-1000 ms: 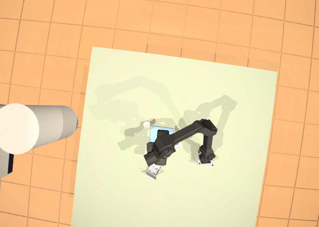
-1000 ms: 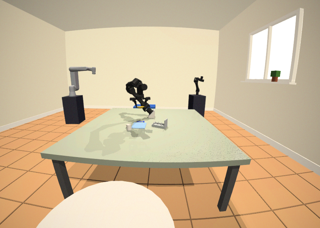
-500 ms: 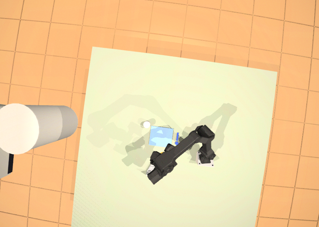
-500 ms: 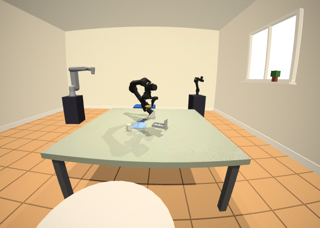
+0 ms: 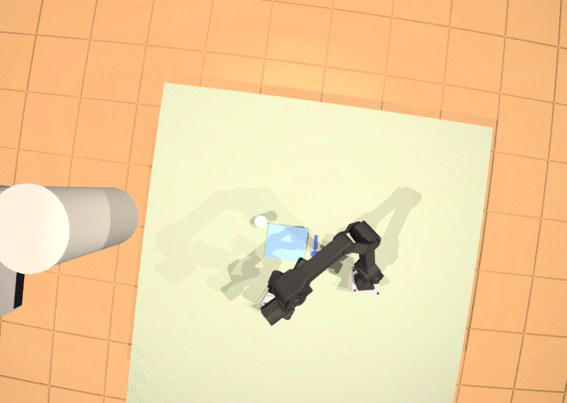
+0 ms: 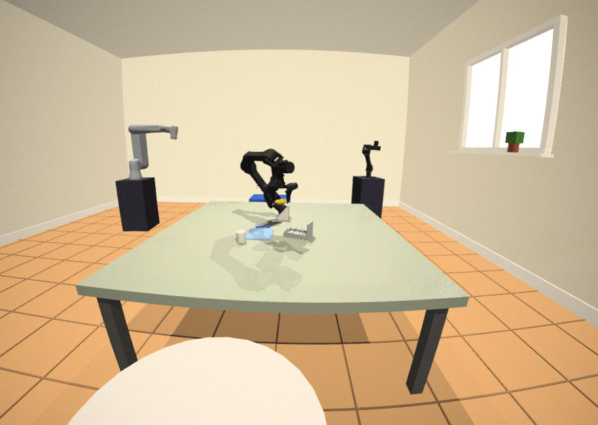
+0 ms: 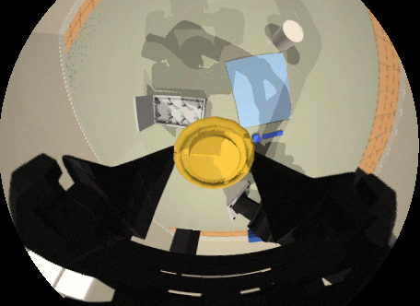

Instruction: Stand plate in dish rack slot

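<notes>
My gripper tip is 60 mm short of the grey dish rack, 80 mm to the right of it and 140 mm above it. Also, from my gripper tip: light blue mat: 20 mm ahead, 110 mm to the right, 160 mm below; yellow plate: 10 mm above; blue spoon: 80 mm behind, 90 mm to the right, 160 mm below.
</notes>
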